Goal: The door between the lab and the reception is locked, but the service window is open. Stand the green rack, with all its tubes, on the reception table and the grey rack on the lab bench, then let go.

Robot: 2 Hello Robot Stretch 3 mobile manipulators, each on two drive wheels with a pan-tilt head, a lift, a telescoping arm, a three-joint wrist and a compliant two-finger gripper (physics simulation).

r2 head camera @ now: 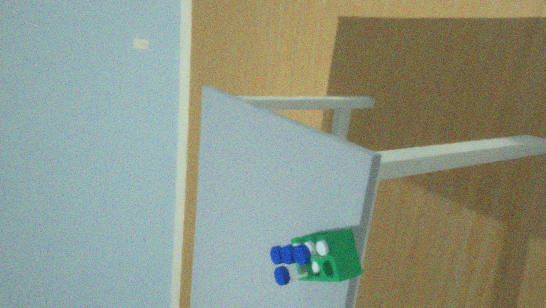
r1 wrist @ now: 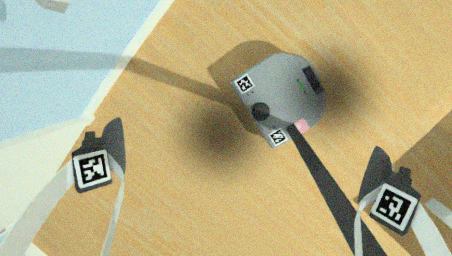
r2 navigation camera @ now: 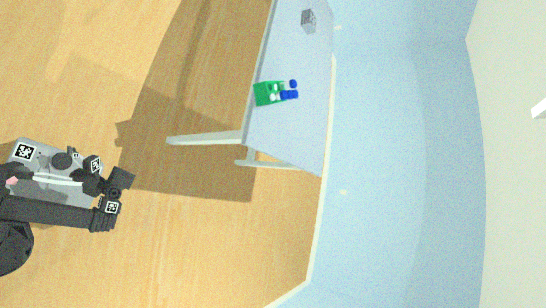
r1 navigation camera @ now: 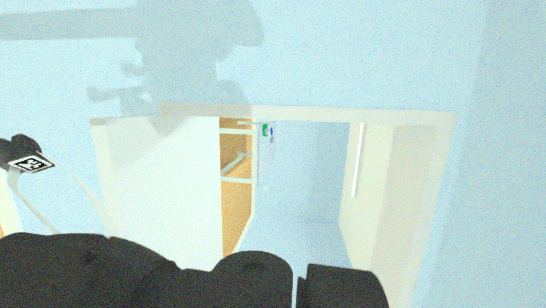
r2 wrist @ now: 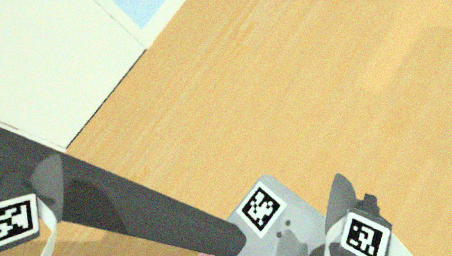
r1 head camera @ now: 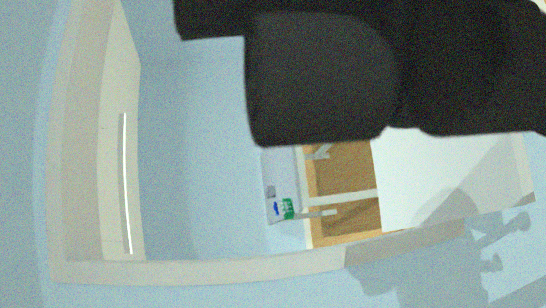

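Note:
The green rack stands on a pale grey-blue table, close to its long edge. Several blue-capped tubes and white-topped tubes show in it. The grey rack stands on the same table, farther along in the r2 navigation view. Which room's table this is, I cannot tell. My r1 gripper is open, with floor and its own base below it. My r2 gripper is open, over floor and its base, apart from both racks.
The window frame surrounds the opening between r1 and the racks' table. A broad white surface shows at the opening. A white door panel is at upper left in the r2 wrist view. The table's legs reach down.

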